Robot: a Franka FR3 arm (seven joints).
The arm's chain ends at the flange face. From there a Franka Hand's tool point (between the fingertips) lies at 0.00 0.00 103.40 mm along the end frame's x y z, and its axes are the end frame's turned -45 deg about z.
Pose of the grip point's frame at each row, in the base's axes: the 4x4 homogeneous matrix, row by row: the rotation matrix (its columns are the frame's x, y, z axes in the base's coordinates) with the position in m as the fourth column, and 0 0 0 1 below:
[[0.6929 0.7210 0.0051 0.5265], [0.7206 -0.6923 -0.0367 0.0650], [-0.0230 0.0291 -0.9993 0.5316], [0 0 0 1]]
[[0.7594 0.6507 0.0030 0.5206], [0.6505 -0.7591 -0.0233 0.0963], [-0.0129 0.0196 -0.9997 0.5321], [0 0 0 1]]
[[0.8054 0.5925 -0.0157 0.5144], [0.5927 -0.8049 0.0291 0.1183], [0.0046 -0.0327 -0.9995 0.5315], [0 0 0 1]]
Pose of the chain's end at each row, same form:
[[0.9998 0.0199 0.0051 0.5260], [0.0200 -0.9991 -0.0367 0.0688], [0.0043 0.0368 -0.9993 0.6349], [0 0 0 1]]
[[0.9971 -0.0769 0.0030 0.5203], [-0.0768 -0.9967 -0.0233 0.0987], [0.0047 0.0230 -0.9997 0.6355], [0 0 0 1]]
[[0.9885 -0.1505 -0.0157 0.5160], [-0.1500 -0.9883 0.0291 0.1153], [-0.0199 -0.0264 -0.9995 0.6348], [0 0 0 1]]

